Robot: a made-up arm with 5 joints.
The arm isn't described. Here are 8 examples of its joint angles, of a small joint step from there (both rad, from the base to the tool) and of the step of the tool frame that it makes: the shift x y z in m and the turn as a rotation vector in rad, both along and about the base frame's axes.
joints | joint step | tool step
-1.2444 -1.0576 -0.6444 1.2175 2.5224 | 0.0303 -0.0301 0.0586 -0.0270 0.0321 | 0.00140 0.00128 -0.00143 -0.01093 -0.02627 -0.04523
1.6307 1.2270 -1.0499 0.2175 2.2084 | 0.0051 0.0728 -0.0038 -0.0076 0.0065 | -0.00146 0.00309 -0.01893 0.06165 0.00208 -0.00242
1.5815 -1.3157 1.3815 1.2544 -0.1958 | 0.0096 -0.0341 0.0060 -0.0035 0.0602 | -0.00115 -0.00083 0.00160 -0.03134 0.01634 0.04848
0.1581 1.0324 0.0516 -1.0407 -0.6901 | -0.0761 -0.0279 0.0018 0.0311 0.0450 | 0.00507 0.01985 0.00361 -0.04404 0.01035 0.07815
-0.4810 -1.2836 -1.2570 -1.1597 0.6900 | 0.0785 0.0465 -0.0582 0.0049 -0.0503 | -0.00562 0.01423 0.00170 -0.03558 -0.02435 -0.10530
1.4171 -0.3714 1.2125 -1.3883 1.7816 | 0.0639 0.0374 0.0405 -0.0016 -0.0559 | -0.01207 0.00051 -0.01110 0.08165 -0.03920 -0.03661
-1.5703 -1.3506 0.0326 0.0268 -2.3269 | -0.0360 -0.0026 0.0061 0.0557 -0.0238 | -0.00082 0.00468 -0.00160 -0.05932 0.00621 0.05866
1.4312 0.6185 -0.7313 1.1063 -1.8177 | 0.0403 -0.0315 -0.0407 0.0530 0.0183 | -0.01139 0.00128 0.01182 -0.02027 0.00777 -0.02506
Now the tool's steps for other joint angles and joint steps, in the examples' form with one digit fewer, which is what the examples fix.
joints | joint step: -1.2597 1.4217 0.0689 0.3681 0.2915 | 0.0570 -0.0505 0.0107 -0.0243 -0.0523
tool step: 0.0102 0.0064 0.0038 0.0560 -0.0338 -0.1076
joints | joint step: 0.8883 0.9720 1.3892 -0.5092 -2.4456 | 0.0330 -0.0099 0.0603 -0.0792 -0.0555
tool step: -0.0024 0.0020 0.0047 -0.0317 -0.0063 -0.0865
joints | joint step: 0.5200 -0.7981 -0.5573 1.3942 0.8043 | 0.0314 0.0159 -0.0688 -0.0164 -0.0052
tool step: -0.0064 0.0003 0.0068 -0.0309 -0.0622 -0.0314
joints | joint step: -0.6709 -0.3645 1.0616 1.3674 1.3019 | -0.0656 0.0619 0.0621 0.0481 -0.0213
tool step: -0.0156 -0.0050 -0.0045 -0.1203 0.1237 0.0476
